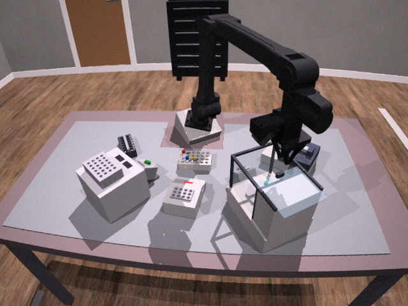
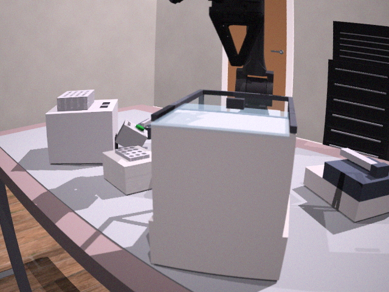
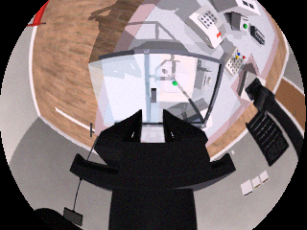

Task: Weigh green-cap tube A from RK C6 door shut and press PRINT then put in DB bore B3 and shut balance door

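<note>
Right now my hand is 2 cm short of the glass door pane, 1 cm to the right of it and 6 cm above it. Also, from my hand: dry block 5 cm behind, 30 cm to the right, 24 cm below; spectrophotometer 31 cm behind, 8 cm to the left, 21 cm below; tube rack RK 25 cm behind, 30 cm to the right, 26 cm below.
</note>
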